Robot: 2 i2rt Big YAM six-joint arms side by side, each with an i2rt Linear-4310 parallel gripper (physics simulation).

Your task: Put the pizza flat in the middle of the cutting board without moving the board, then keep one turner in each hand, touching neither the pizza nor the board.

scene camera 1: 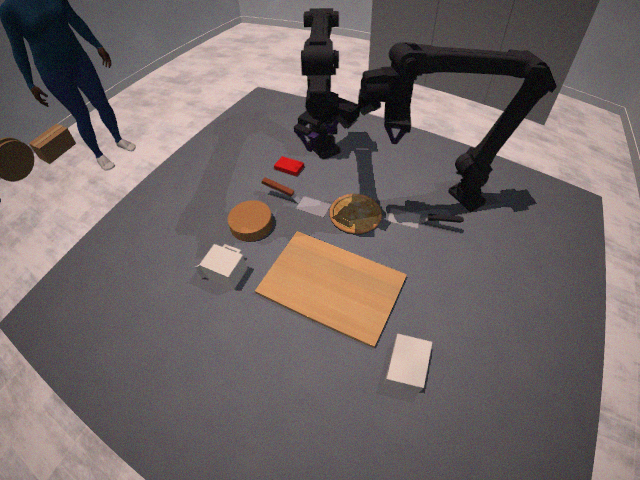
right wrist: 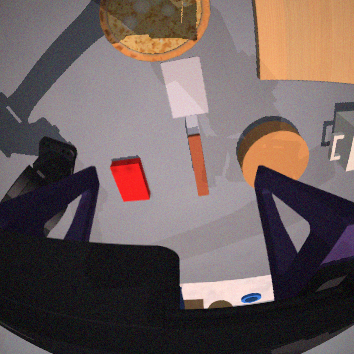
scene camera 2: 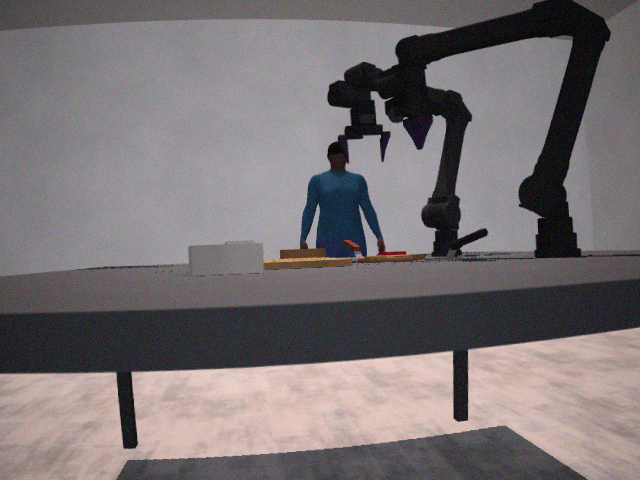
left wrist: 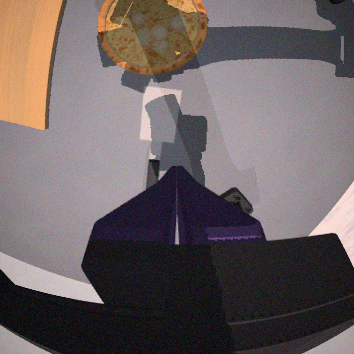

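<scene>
The pizza [scene camera 1: 356,213] [scene camera 2: 392,258] [left wrist: 155,35] [right wrist: 155,30] lies flat on the table behind the bare cutting board [scene camera 1: 330,289] [scene camera 2: 307,263] [left wrist: 25,60] [right wrist: 310,40]. The brown-handled turner [scene camera 1: 277,186] [scene camera 2: 352,245] [right wrist: 198,167] lies left of the pizza in scene camera 1, blade toward it. The black-handled turner [scene camera 1: 445,218] [scene camera 2: 470,237] [left wrist: 152,172] lies at its right, handle raised and partly hidden in the left wrist view. My left gripper [scene camera 1: 395,140] [scene camera 2: 419,147] [left wrist: 176,174] is shut and empty, high above the table. My right gripper [scene camera 1: 316,136] [scene camera 2: 364,161] [right wrist: 176,174] is open and empty, also high up.
A red block [scene camera 1: 288,165] [right wrist: 131,180] lies behind the brown handle. A round wooden block [scene camera 1: 250,219] [right wrist: 277,155] and a white box with a handle [scene camera 1: 222,259] stand left of the board in scene camera 1; another white box [scene camera 1: 409,360] stands at its front right. The grippers are near each other.
</scene>
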